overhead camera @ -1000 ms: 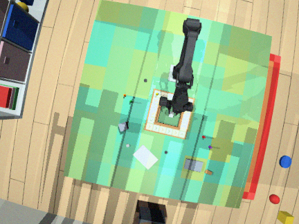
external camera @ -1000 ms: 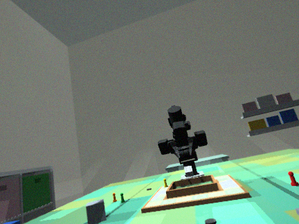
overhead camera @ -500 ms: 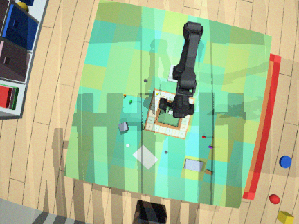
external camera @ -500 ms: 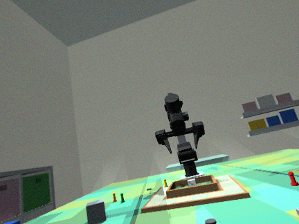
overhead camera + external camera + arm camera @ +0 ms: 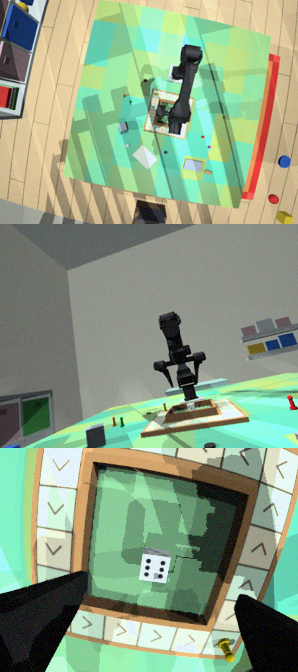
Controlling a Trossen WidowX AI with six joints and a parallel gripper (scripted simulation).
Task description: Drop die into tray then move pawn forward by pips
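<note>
My gripper tip is now 13 cm past the yellow pawn, 9 cm to the left of it and 8 cm above it. Round my gripper tip: green pawn 8 cm behind, 26 cm to the right, 9 cm below; then die 1 cm behind, 1 cm to the left, 8 cm below; then wooden-rimmed tray 10 cm below.
</note>
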